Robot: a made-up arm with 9 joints. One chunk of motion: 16 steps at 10 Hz.
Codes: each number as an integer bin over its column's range. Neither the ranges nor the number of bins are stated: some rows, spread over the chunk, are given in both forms.
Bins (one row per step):
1: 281 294 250 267 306 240 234 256 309
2: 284 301 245 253 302 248 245 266 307
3: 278 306 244 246 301 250 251 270 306
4: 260 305 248 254 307 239 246 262 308
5: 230 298 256 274 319 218 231 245 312
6: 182 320 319 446 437 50 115 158 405
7: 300 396 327 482 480 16 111 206 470
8: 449 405 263 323 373 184 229 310 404
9: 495 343 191 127 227 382 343 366 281
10: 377 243 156 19 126 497 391 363 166
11: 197 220 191 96 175 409 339 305 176
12: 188 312 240 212 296 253 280 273 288
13: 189 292 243 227 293 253 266 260 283
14: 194 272 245 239 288 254 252 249 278
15: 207 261 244 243 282 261 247 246 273
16: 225 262 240 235 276 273 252 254 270
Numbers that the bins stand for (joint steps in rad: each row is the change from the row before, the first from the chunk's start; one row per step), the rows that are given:
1: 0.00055 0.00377 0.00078 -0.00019 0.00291 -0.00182 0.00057 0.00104 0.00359
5: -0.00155 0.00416 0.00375 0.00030 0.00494 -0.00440 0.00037 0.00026 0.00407
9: 0.00934 0.00856 -0.02843 -0.01005 -0.00946 0.01485 0.00782 0.00878 -0.00091
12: -0.00327 0.00553 -0.00417 -0.00406 0.00134 -0.00029 0.00363 0.00223 0.00022
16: -0.00175 0.00064 -0.00417 -0.00244 -0.00179 0.00205 0.00177 0.00089 -0.00267
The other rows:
2: 0.00067 0.00445 -0.00170 -0.00118 0.00228 -0.00088 0.00130 0.00174 0.00326
3: 0.00042 0.00494 -0.00219 -0.00167 0.00212 -0.00065 0.00170 0.00202 0.00310
4: -0.00032 0.00484 -0.00021 -0.00111 0.00306 -0.00194 0.00137 0.00146 0.00342
6: -0.00352 0.00631 0.03494 0.01242 0.02341 -0.02413 -0.00735 -0.00587 0.01899
7: 0.00133 0.01375 0.03890 0.01496 0.03015 -0.02812 -0.00761 -0.00249 0.02942
8: 0.00745 0.01463 0.00721 0.00376 0.01340 -0.00840 0.00024 0.00484 0.01883
10: 0.00449 -0.00122 -0.04576 -0.01766 -0.02527 0.02836 0.01102 0.00857 -0.01936
11: -0.00290 -0.00347 -0.02843 -0.01224 -0.01760 0.01802 0.00756 0.00449 -0.01776
13: -0.00323 0.00357 -0.00269 -0.00301 0.00087 -0.00029 0.00270 0.00132 -0.00059
14: -0.00303 0.00161 -0.00170 -0.00216 0.00009 -0.00018 0.00177 0.00054 -0.00139
15: -0.00249 0.00054 -0.00219 -0.00188 -0.00085 0.00065 0.00143 0.00033 -0.00219

